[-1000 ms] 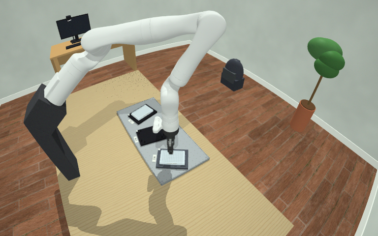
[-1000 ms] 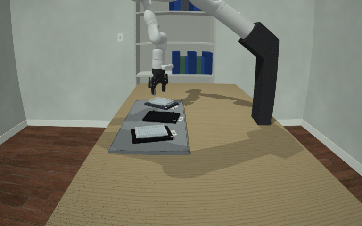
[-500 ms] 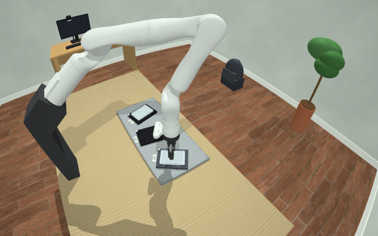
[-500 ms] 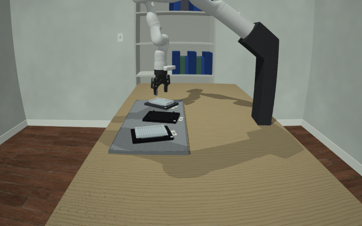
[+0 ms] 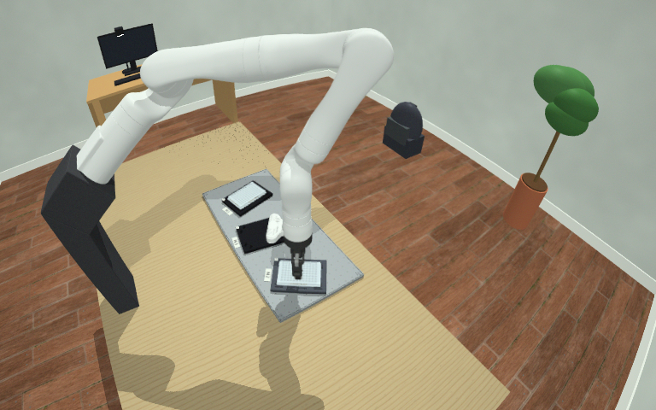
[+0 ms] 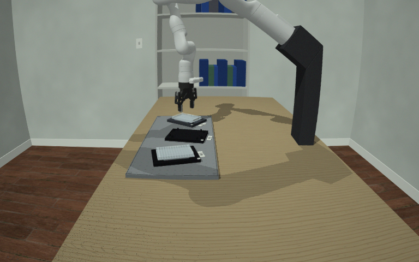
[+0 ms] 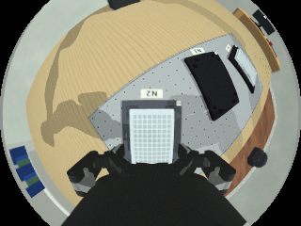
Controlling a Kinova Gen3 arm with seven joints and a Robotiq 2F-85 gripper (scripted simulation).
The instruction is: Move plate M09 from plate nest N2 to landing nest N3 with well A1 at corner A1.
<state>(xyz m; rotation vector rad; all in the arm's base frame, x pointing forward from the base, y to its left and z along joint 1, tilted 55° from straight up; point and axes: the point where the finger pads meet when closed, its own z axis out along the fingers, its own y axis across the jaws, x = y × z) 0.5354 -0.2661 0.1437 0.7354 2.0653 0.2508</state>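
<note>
The plate is 5 cm below my hand. The rest, counted from my hand: plate nest N2: 6 cm below; then black landing nest: 22 cm to the left, 6 cm below, 2 cm ahead; then nest label: 7 cm to the left, 7 cm behind, 6 cm below.
</note>
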